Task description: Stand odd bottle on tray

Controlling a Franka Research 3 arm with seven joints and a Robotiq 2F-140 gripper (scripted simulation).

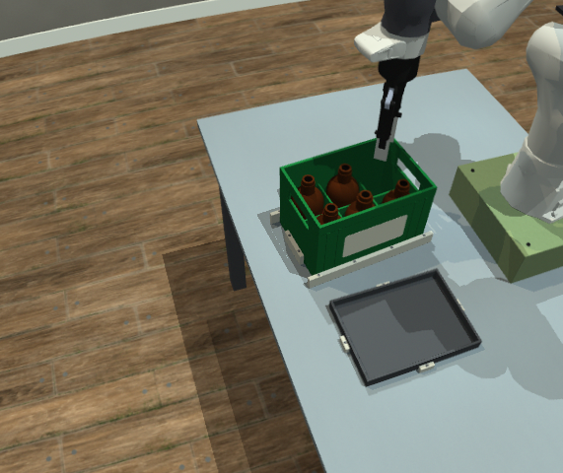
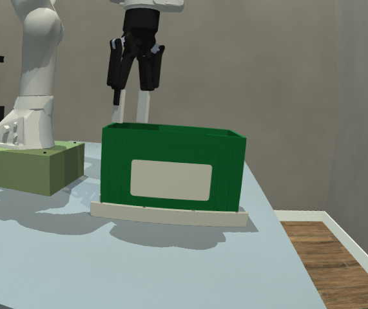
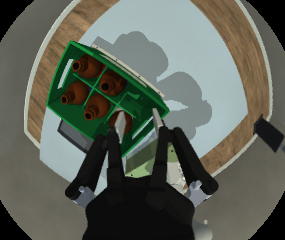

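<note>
My gripper is now 90 mm short of the bottle, 10 mm to the right of it and 130 mm above it. Also, from my hand: dark tray: 60 mm ahead, 330 mm to the left, 200 mm below; then green crate: 80 mm ahead, 60 mm to the left, 130 mm below.
</note>
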